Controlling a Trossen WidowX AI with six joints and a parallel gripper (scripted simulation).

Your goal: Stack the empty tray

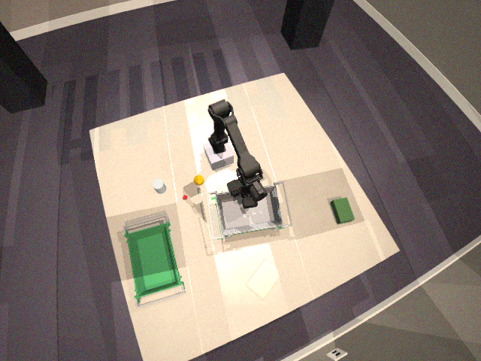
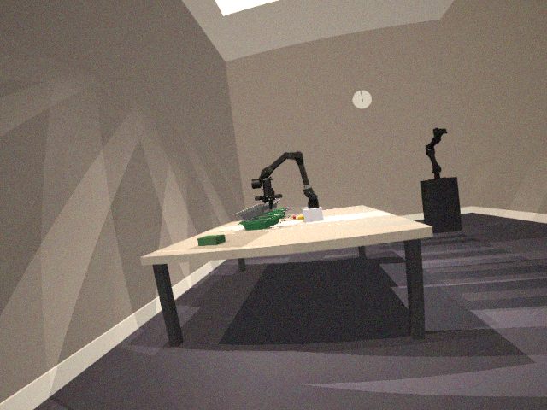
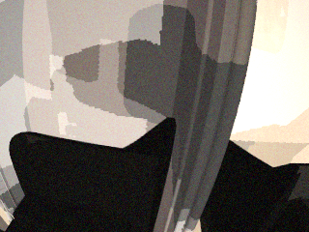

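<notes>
The grey tray lies 80 mm ahead of my gripper tip, 10 mm to the right of it and 10 mm above it. From my gripper tip the other things lie so: red cube 100 mm behind, 280 mm to the right, 100 mm below; then grey cylinder 180 mm behind, 390 mm to the right, 80 mm below; then yellow disc 170 mm behind, 190 mm to the right, 100 mm below.
</notes>
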